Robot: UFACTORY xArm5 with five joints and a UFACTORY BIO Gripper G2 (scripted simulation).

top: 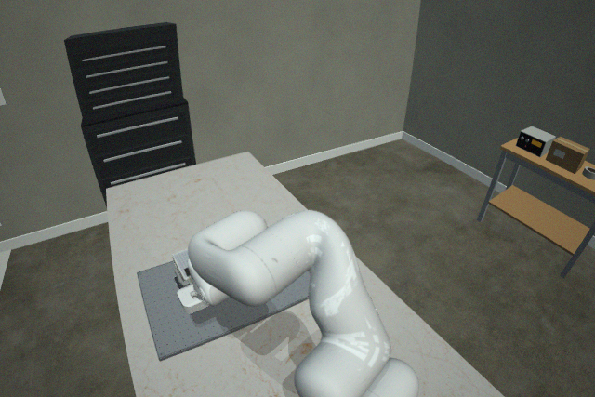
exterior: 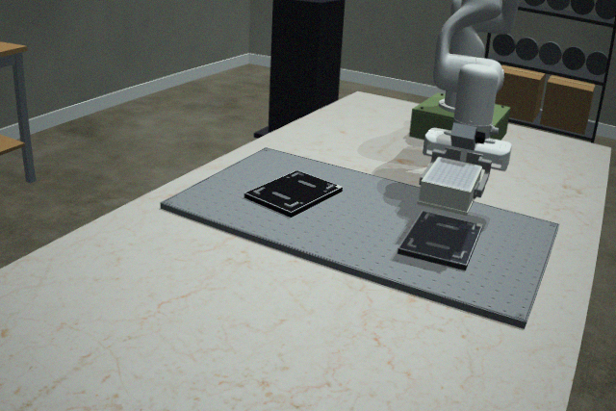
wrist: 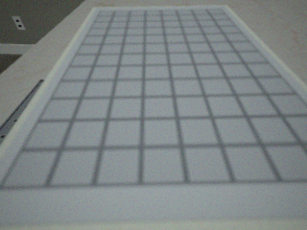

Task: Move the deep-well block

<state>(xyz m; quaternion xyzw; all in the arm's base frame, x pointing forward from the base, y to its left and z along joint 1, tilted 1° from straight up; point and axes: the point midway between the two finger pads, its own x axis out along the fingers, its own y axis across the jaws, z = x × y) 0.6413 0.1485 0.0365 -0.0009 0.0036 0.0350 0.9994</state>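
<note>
My hand is 1 cm short of the plate nest N2 and 10 cm above it. The rest, counted from my hand: white 96-well deep-well block (1 cm ahead); then black plate nest N1 (1 cm behind, 31 cm to the right, 10 cm below).
</note>
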